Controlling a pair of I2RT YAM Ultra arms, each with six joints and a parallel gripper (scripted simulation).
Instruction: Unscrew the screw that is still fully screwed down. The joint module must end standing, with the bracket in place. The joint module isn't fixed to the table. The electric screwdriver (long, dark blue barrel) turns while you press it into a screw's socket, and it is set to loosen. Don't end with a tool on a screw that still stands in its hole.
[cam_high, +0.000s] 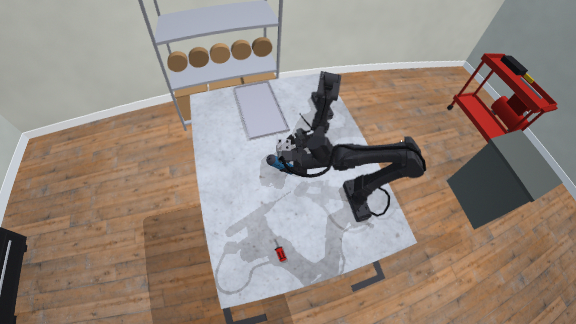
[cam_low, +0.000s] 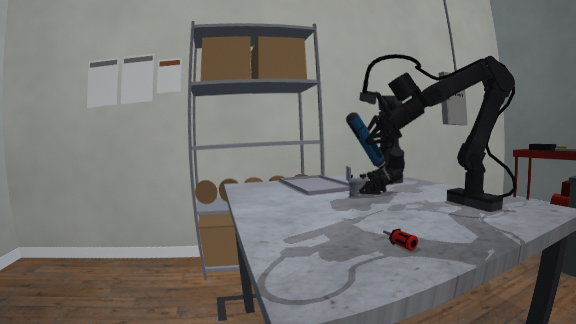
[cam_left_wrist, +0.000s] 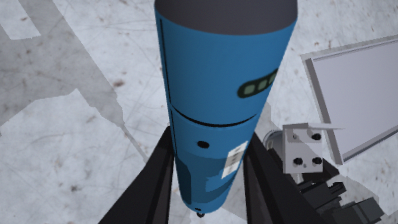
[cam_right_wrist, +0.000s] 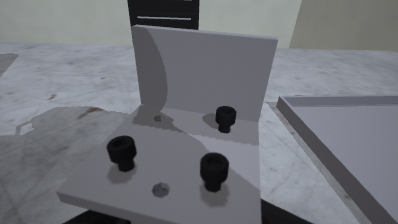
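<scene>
Right now my right hand is right at the joint module. The rest, counted from my right hand: screw (40 mm behind, 170 mm to the left, 50 mm above); grey bracket (50 mm above); bit (30 mm behind, 180 mm to the left, 70 mm above).
</scene>
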